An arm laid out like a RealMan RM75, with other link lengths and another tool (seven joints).
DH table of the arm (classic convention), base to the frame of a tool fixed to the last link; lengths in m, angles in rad. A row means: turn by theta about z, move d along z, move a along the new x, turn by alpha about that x. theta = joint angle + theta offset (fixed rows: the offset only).
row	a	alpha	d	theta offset
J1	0	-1.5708	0.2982	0
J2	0	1.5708	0	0
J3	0	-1.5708	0.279	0
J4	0	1.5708	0	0
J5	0	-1.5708	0.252	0
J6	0	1.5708	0	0
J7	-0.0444	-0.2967	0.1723	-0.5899
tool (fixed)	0	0	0.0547	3.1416
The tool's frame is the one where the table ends.
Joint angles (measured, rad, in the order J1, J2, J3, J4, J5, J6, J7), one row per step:
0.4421 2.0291 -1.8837 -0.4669 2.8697 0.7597 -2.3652
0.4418 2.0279 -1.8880 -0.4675 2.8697 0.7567 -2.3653
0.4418 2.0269 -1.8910 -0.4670 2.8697 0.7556 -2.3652
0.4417 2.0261 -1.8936 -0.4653 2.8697 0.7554 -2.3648
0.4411 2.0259 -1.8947 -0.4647 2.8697 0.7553 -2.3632
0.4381 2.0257 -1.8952 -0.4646 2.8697 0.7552 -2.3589
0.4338 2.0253 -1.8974 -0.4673 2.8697 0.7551 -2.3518
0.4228 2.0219 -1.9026 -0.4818 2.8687 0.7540 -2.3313
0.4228 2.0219 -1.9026 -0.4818 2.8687 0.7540 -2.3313
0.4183 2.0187 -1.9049 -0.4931 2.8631 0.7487 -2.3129
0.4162 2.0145 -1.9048 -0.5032 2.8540 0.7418 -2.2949
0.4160 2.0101 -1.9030 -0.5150 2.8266 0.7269 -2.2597
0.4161 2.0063 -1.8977 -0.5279 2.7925 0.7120 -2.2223
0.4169 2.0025 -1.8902 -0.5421 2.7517 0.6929 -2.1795
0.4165 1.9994 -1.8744 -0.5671 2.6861 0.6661 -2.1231
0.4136 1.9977 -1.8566 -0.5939 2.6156 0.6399 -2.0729
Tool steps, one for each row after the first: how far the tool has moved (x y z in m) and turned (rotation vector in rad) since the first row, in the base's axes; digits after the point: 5 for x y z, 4 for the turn. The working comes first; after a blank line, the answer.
Tool pose at each row, in the base's axes (x y z in m, rotation vector in rad; the steps are taken from these numbers as rounded here):
0.24698 0.44733 -0.08186 -0.0228 -2.6836 -0.8659
0.24768 0.44689 -0.08266 -0.0220 -2.6888 -0.8632
0.24830 0.44650 -0.08314 -0.0213 -2.6925 -0.8610
0.24922 0.44597 -0.08362 -0.0219 -2.6958 -0.8587
0.24976 0.44563 -0.08382 -0.0245 -2.6964 -0.8573
0.25117 0.44493 -0.08372 -0.0334 -2.6955 -0.8563
0.25198 0.44389 -0.08368 -0.0433 -2.6925 -0.8529
0.25195 0.44233 -0.08207 -0.0627 -2.6811 -0.8451
0.25195 0.44233 -0.08207 -0.0627 -2.6811 -0.8451
0.25132 0.44243 -0.08101 -0.0752 -2.6762 -0.8379
0.25095 0.44339 -0.07961 -0.0845 -2.6749 -0.8322
0.25093 0.44443 -0.07999 -0.1009 -2.6821 -0.8150
0.25046 0.44567 -0.08034 -0.1147 -2.6901 -0.7977
0.25034 0.44756 -0.08074 -0.1315 -2.7011 -0.7811
0.24874 0.45030 -0.08121 -0.1441 -2.7176 -0.7631
0.24758 0.45245 -0.08174 -0.1477 -2.7383 -0.7513

0.00070 -0.00044 -0.00080 -0.0028 -0.0042 -0.0003
0.00132 -0.00083 -0.00128 -0.0050 -0.0072 -0.0003
0.00224 -0.00136 -0.00176 -0.0073 -0.0095 -0.0011
0.00278 -0.00170 -0.00196 -0.0086 -0.0091 -0.0027
0.00419 -0.00240 -0.00186 -0.0101 -0.0062 -0.0081
0.00500 -0.00344 -0.00182 -0.0128 -0.0006 -0.0133
0.00497 -0.00500 -0.00021 -0.0176 0.0157 -0.0218
0.00497 -0.00500 -0.00021 -0.0176 0.0157 -0.0218
0.00434 -0.00490 0.00085 -0.0227 0.0245 -0.0275
0.00397 -0.00394 0.00225 -0.0272 0.0289 -0.0323
0.00395 -0.00290 0.00187 -0.0420 0.0297 -0.0418
0.00348 -0.00166 0.00152 -0.0566 0.0291 -0.0497
0.00336 0.00023 0.00112 -0.0718 0.0259 -0.0606
0.00176 0.00297 0.00065 -0.0884 0.0170 -0.0697
0.00060 0.00512 0.00012 -0.1006 0.0011 -0.0750

